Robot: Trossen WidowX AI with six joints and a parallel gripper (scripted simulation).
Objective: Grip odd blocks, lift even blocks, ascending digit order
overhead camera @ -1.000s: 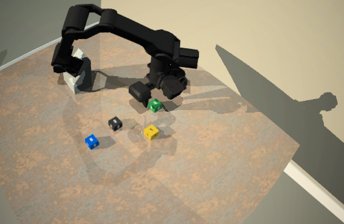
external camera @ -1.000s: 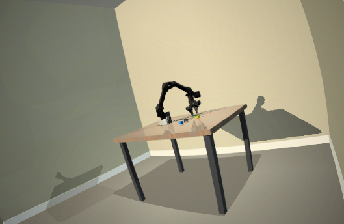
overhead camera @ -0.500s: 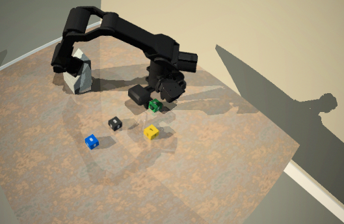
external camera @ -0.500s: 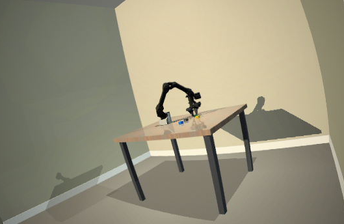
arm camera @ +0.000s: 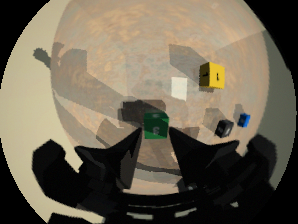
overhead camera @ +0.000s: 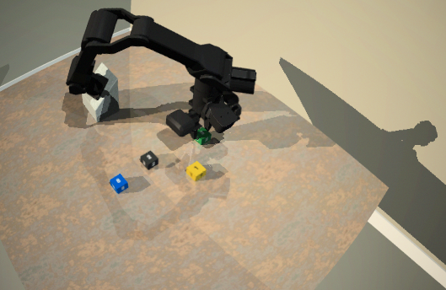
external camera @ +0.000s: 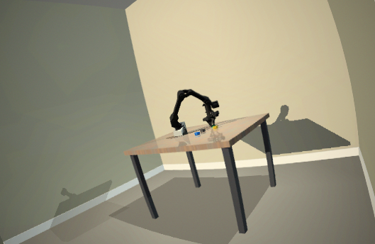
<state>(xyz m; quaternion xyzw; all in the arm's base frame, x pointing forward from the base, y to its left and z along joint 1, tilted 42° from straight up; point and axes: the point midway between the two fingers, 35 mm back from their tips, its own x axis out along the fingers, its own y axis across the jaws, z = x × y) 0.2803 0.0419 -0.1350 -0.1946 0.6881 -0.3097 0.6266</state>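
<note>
Now: gripper tip 10 mm short of the green block. The rest, counted from my gripper tip: yellow block (70 mm ahead, 100 mm to the right); then blue block (30 mm behind, 250 mm to the right); then black block (30 mm behind, 150 mm to the right).
</note>
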